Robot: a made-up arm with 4 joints.
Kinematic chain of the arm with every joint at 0, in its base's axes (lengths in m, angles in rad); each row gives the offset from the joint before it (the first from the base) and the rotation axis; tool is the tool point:
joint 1: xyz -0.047 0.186 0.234 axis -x
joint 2: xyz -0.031 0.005 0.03 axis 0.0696 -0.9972 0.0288
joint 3: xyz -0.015 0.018 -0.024 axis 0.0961 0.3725 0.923
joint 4: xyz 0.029 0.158 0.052 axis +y
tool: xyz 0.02 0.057 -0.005
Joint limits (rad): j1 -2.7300..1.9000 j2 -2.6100..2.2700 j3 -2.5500..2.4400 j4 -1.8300..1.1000
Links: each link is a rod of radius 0.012 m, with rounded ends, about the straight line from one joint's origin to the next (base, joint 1, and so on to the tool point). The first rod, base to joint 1, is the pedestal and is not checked.
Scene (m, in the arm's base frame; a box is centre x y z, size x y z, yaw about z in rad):
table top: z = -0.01
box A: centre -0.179 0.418 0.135 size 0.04 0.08 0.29 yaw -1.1
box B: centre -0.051 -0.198 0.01 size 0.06 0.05 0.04 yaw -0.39
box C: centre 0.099 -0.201 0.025 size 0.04 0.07 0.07 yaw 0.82
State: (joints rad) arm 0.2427 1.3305 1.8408 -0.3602
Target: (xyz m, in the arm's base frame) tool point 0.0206 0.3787 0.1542
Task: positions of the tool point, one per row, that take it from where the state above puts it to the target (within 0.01 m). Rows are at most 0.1 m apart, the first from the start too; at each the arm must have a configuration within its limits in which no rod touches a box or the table.
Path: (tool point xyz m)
1: -0.2686 0.2702 0.1585
2: -0.2801 0.2971 0.2302
3: -0.2786 0.2933 0.3080
4: -0.2641 0.2607 0.3778
5: -0.2259 0.3134 0.3926
6: -0.1777 0.3666 0.3814
7: -0.1239 0.4088 0.3435
8: -0.0697 0.4287 0.2849
9: -0.0201 0.4190 0.2169
10: 0.0206 0.3787 0.1542

